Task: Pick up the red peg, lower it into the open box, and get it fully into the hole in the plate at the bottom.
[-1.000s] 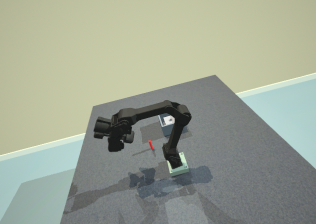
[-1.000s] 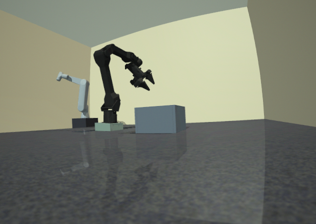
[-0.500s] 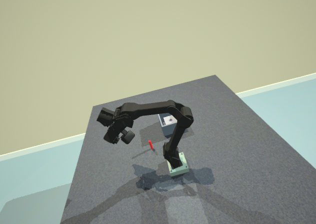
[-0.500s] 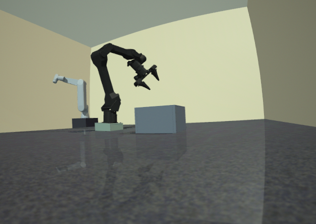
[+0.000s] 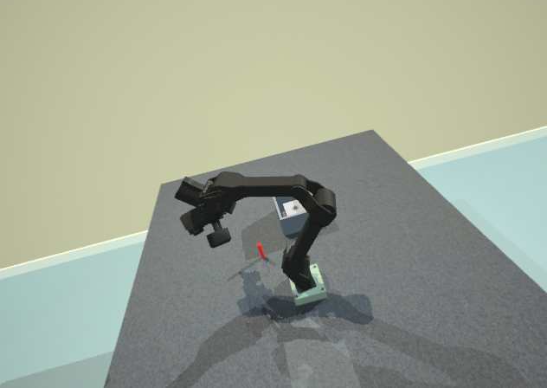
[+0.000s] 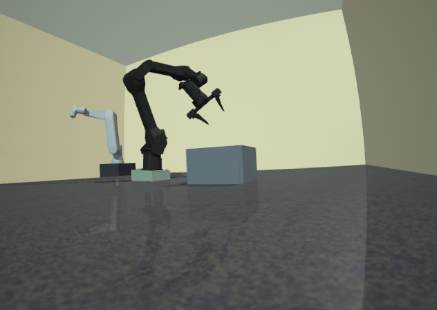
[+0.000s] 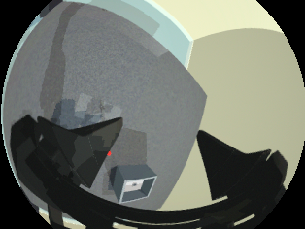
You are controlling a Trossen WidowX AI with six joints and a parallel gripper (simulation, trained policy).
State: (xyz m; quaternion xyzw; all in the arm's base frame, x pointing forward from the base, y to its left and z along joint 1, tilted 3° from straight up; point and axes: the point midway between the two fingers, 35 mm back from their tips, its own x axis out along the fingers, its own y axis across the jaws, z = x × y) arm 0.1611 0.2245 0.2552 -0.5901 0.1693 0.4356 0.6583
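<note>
Now: gripper tip 22 cm above the red peg, 14 cm to the left of it and 1 cm past it. Also, from my gripper tip: grey box (33 cm to the right, 23 cm below, 12 cm ahead); plate (33 cm to the right, 21 cm below, 12 cm ahead).
</note>
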